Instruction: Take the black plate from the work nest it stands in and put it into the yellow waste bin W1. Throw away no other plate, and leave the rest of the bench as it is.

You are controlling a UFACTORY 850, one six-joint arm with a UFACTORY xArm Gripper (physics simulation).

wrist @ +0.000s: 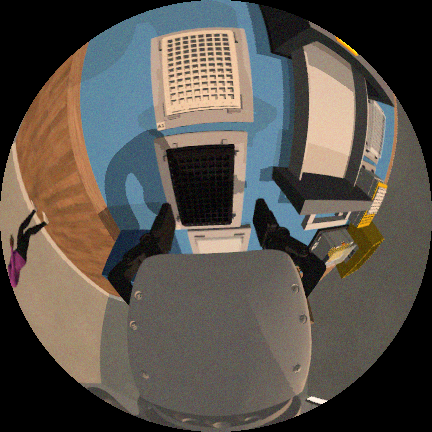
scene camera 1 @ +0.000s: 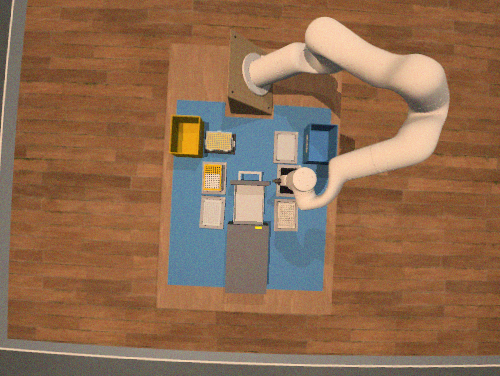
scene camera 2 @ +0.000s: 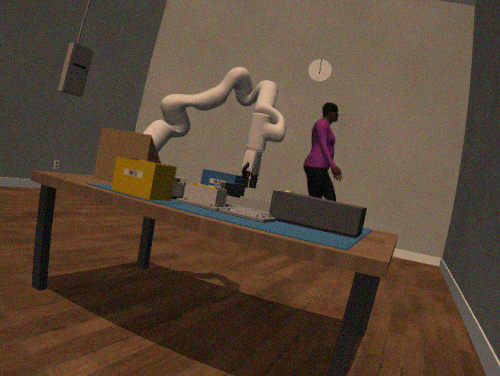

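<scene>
The black plate (scene camera 1: 286, 189) (scene camera 2: 235, 189) (wrist: 202, 185) lies level in its work nest (wrist: 241, 155). It has a grid of wells, and the wrist partly covers it in scene camera 1. My gripper (scene camera 1: 288, 181) (scene camera 2: 249, 184) (wrist: 213, 211) is open and empty and points down above the plate. In the wrist view its fingertips stand wide apart, one to each side of the plate's near end. The yellow waste bin W1 (scene camera 1: 189, 136) (scene camera 2: 132, 175) (wrist: 369, 247) stands across the bench, at the left in scene camera 1.
A cream plate (scene camera 1: 286, 215) (wrist: 202, 72) and an unfilled nest (scene camera 1: 286, 147) flank the black plate's nest. The blue bin (scene camera 1: 320, 145) stands nearby. A grey device (scene camera 1: 247, 257) (scene camera 2: 317, 212) has its tray (scene camera 1: 248, 205) out. A yellow-and-white plate (scene camera 1: 213, 177) stands left. A person (scene camera 2: 322, 145) is beyond the bench.
</scene>
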